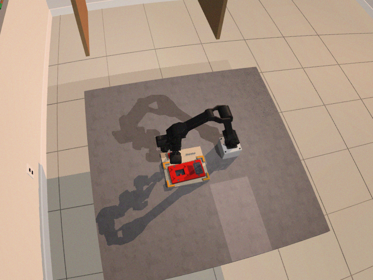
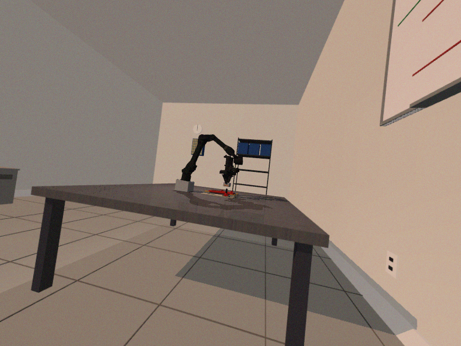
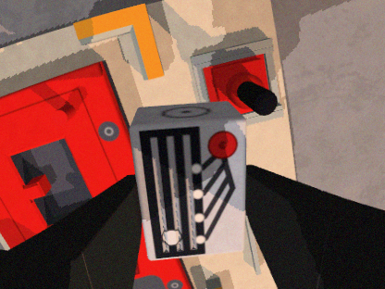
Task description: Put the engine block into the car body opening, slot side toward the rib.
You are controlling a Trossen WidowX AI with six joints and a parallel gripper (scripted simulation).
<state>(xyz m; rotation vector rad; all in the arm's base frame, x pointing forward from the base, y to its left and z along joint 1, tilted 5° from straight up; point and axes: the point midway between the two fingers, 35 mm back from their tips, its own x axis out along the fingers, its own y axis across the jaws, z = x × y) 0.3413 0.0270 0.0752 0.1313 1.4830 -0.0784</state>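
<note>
Right now the black stick is 6 cm below my gripper tip, 4 cm to the right of it and 1 cm ahead of it. From my gripper tip the other things lie so: engine block 1 cm below.
</note>
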